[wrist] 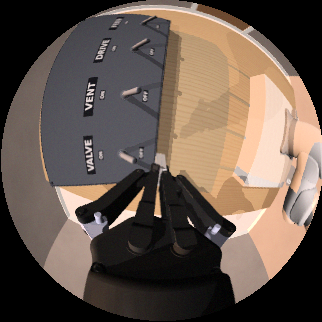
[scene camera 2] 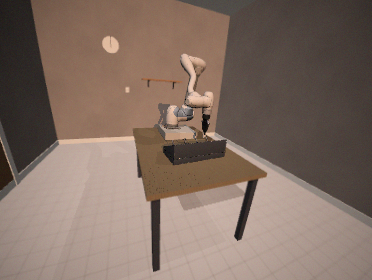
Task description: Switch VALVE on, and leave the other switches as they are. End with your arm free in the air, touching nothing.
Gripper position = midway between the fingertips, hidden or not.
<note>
I see my gripper [wrist: 158, 160] and a dark switch panel [wrist: 86, 122].
</note>
